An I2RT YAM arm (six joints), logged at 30 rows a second.
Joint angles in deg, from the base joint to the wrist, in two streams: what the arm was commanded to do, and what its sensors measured. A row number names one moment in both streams.
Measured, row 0: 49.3, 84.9, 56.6, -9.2, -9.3, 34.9
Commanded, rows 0 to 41: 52.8, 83.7, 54.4, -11.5, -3.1, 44.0; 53.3, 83.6, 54.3, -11.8, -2.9, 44.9; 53.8, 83.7, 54.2, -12.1, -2.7, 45.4; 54.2, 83.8, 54.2, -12.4, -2.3, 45.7; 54.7, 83.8, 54.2, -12.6, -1.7, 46.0; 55.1, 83.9, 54.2, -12.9, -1.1, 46.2; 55.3, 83.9, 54.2, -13.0, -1.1, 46.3; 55.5, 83.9, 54.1, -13.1, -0.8, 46.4; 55.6, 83.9, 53.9, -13.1, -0.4, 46.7; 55.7, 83.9, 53.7, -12.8, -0.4, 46.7; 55.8, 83.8, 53.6, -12.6, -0.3, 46.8; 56.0, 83.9, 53.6, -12.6, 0.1, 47.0; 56.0, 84.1, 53.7, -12.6, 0.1, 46.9; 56.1, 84.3, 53.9, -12.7, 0.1, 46.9; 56.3, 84.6, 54.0, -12.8, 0.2, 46.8; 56.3, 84.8, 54.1, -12.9, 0.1, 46.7; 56.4, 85.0, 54.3, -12.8, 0.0, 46.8; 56.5, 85.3, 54.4, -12.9, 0.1, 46.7; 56.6, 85.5, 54.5, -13.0, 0.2, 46.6; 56.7, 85.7, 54.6, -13.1, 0.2, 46.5; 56.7, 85.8, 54.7, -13.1, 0.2, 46.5; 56.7, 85.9, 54.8, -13.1, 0.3, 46.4; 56.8, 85.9, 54.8, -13.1, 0.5, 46.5; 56.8, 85.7, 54.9, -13.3, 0.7, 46.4; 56.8, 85.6, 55.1, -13.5, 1.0, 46.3; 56.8, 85.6, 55.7, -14.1, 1.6, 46.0; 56.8, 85.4, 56.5, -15.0, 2.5, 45.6; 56.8, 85.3, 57.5, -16.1, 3.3, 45.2; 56.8, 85.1, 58.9, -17.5, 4.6, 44.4; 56.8, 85.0, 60.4, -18.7, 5.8, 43.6; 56.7, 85.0, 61.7, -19.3, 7.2, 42.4; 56.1, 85.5, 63.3, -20.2, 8.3, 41.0; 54.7, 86.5, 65.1, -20.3, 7.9, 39.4; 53.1, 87.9, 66.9, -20.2, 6.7, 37.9; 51.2, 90.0, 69.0, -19.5, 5.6, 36.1; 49.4, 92.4, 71.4, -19.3, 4.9, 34.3; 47.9, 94.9, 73.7, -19.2, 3.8, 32.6; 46.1, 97.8, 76.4, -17.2, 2.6, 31.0; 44.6, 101.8, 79.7, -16.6, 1.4, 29.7; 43.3, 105.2, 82.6, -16.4, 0.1, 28.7; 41.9, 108.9, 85.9, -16.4, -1.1, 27.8; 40.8, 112.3, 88.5, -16.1, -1.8, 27.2
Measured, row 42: 43.5, 105.1, 84.1, -15.7, 1.3, 32.1
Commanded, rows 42 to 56: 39.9, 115.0, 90.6, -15.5, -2.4, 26.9; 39.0, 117.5, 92.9, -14.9, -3.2, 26.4; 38.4, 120.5, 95.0, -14.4, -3.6, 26.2; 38.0, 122.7, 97.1, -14.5, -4.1, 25.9; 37.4, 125.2, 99.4, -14.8, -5.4, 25.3; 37.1, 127.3, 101.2, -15.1, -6.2, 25.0; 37.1, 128.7, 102.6, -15.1, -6.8, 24.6; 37.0, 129.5, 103.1, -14.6, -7.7, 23.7; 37.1, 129.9, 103.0, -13.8, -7.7, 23.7; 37.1, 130.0, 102.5, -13.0, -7.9, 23.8; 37.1, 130.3, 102.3, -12.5, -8.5, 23.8; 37.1, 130.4, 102.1, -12.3, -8.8, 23.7; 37.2, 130.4, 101.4, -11.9, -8.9, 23.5; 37.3, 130.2, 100.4, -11.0, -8.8, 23.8; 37.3, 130.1, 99.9, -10.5, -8.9, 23.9
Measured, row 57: 36.9, 130.5, 100.9, -11.4, -7.5, 25.2
